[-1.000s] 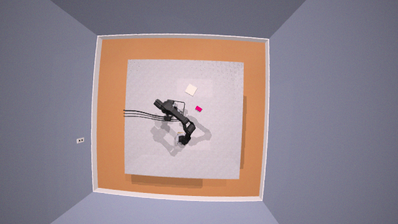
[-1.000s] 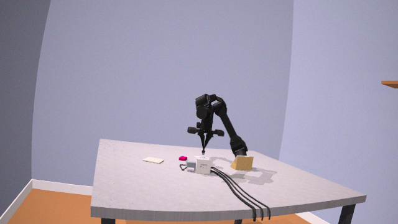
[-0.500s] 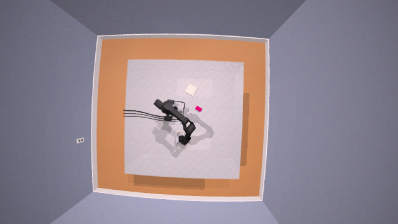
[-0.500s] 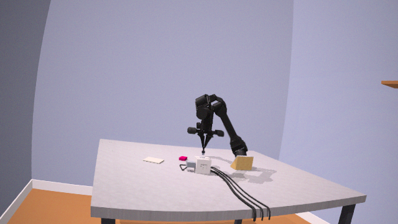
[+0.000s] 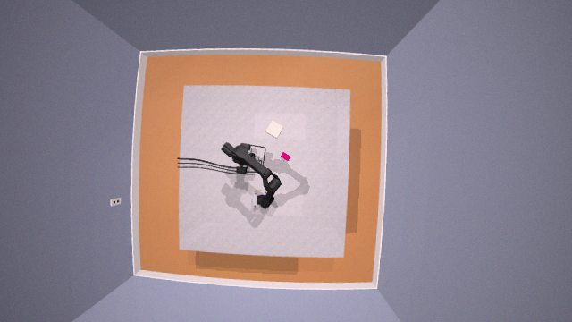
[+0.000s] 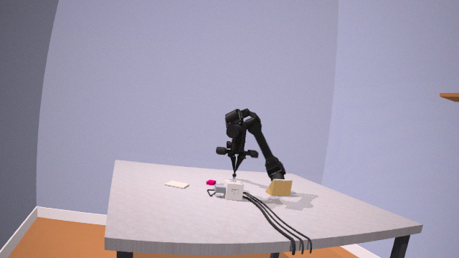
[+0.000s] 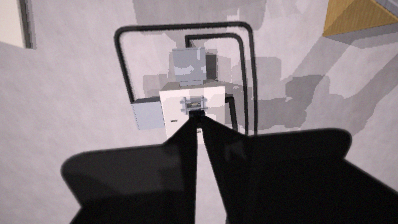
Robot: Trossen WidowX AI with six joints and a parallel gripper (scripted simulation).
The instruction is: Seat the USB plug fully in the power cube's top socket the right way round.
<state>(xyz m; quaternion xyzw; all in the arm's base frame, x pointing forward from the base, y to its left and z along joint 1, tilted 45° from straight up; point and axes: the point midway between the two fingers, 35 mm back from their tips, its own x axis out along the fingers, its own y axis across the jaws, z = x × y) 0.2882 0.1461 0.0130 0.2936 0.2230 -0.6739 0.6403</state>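
The black USB plug is 20 mm below my gripper tip. The rest, counted from my gripper tip: cream flat card 230 mm ahead, 160 mm to the right, 120 mm below; then magenta block 30 mm ahead, 260 mm to the right, 120 mm below.
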